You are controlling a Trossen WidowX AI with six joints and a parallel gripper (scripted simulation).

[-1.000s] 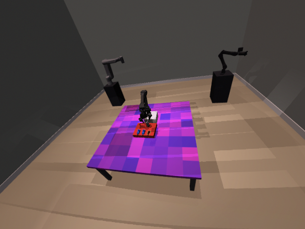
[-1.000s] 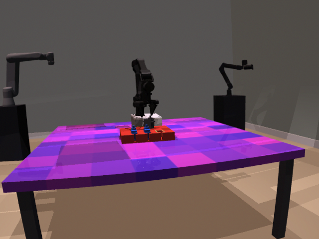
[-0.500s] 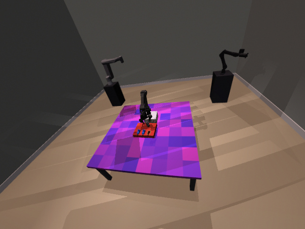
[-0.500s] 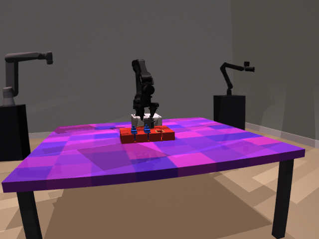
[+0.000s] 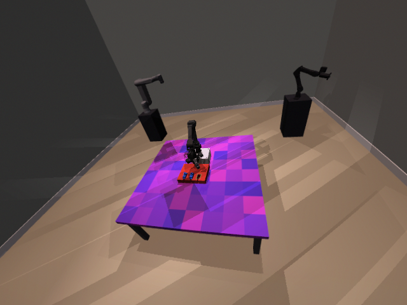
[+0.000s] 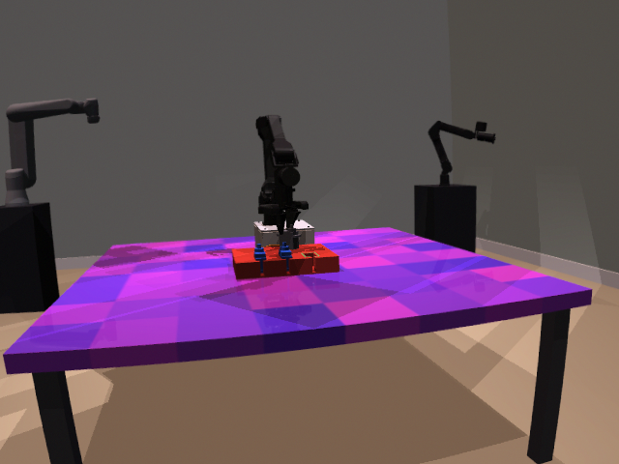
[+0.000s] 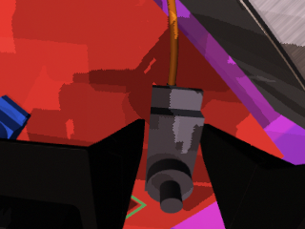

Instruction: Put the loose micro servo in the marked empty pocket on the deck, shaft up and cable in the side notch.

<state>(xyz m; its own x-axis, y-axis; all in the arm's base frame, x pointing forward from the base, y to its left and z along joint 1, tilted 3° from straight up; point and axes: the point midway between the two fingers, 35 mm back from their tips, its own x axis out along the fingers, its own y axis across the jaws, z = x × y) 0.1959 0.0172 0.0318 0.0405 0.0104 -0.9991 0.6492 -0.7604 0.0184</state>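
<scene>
Right now my gripper tip is 7 cm above the red deck, 3 cm short of it and 2 cm to the left of it.
</scene>
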